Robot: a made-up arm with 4 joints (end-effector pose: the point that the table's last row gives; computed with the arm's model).
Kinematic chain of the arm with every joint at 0, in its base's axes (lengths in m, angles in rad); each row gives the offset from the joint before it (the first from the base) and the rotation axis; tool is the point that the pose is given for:
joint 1: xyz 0 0 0.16 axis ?
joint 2: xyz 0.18 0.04 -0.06 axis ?
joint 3: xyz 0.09 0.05 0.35 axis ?
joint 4: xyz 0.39 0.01 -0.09 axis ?
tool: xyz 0 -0.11 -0.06
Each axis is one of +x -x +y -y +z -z.
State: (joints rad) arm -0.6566 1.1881 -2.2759 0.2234
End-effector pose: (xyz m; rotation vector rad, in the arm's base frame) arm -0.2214 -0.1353 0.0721 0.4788 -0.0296 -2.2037
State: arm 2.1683 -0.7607 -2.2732 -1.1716
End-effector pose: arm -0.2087 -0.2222 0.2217 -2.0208 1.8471 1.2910
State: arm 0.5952 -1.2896 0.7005 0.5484
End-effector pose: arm 0.7083 0.2534 0.1199 -0.2640 0.4588 0.8271
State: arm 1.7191 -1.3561 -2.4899 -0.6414
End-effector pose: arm -0.2488 -0.1130 0.3962 0.7140 -0.9516 -2.3644
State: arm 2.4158 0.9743 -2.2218 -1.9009
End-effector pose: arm 0.0112 -0.2823 0.1703 -1.0297 0.3613 -0.9223
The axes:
joint 1: -y
joint 2: -y
joint 3: +z
joint 4: -x

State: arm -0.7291 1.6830 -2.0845 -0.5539
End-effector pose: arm -0.1140 -0.2241 -0.0371 1.3225 -1.1352 -1.7710
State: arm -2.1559 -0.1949 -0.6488 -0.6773
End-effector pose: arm -0.3125 -0.1760 -0.3269 -0.3875 1.9460 -1.0084
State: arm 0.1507 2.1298 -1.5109 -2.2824
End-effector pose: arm -0.1334 -0.2917 0.1694 -1.3307 1.3306 -1.1978
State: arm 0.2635 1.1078 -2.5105 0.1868
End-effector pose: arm -0.0850 -0.0519 -0.0907 1.5349 -0.3380 -1.9980
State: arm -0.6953 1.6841 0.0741 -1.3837
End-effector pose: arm 0.2435 0.1672 0.4731 1.2253 -0.7705 0.7330
